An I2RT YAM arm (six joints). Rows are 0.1 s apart.
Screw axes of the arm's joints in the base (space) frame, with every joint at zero. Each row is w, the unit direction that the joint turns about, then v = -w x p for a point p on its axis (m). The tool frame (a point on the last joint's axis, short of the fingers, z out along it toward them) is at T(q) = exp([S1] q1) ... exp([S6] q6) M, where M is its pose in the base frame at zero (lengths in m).
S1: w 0 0 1 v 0 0 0
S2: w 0 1 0 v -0.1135 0 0.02
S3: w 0 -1 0 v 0.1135 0 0.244
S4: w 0 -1 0 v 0.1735 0 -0.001
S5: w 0 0 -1 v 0 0.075 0
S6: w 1 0 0 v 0 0.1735 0
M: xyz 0.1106 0 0.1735 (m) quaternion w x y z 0.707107 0 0.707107 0
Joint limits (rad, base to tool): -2.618..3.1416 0..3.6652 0..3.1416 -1.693..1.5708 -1.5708..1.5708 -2.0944..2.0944
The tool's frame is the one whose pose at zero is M.
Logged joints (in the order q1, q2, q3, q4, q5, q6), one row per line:
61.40, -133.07, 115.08, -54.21, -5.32, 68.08
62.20, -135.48, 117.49, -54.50, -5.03, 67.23
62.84, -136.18, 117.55, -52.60, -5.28, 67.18
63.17, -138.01, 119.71, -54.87, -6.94, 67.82
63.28, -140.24, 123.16, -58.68, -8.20, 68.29
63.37, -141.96, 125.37, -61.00, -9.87, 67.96
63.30, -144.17, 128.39, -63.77, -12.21, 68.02
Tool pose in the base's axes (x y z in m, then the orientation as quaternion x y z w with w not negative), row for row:
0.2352, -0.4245, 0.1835, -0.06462, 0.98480, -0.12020, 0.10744
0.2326, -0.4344, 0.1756, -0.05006, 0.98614, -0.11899, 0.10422
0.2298, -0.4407, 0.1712, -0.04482, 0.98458, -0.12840, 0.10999
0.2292, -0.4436, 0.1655, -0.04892, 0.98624, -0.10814, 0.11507
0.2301, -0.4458, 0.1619, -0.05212, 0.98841, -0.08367, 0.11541
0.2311, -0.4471, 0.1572, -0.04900, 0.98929, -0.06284, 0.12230
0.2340, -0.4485, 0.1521, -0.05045, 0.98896, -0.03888, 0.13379
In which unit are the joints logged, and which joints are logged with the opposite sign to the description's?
The joints are logged in degrees. Opposite sign: q1, q2, q6.
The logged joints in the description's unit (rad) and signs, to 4 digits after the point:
-1.0716, 2.3225, 2.0085, -0.9461, -0.0929, -1.1882
-1.0856, 2.3646, 2.0506, -0.9512, -0.0878, -1.1734
-1.0968, 2.3768, 2.0516, -0.9180, -0.0922, -1.1725
-1.1025, 2.4087, 2.0893, -0.9577, -0.1211, -1.1837
-1.1044, 2.4476, 2.1495, -1.0242, -0.1431, -1.1919
-1.1060, 2.4777, 2.1881, -1.0647, -0.1723, -1.1861
-1.1048, 2.5162, 2.2408, -1.1130, -0.2131, -1.1872

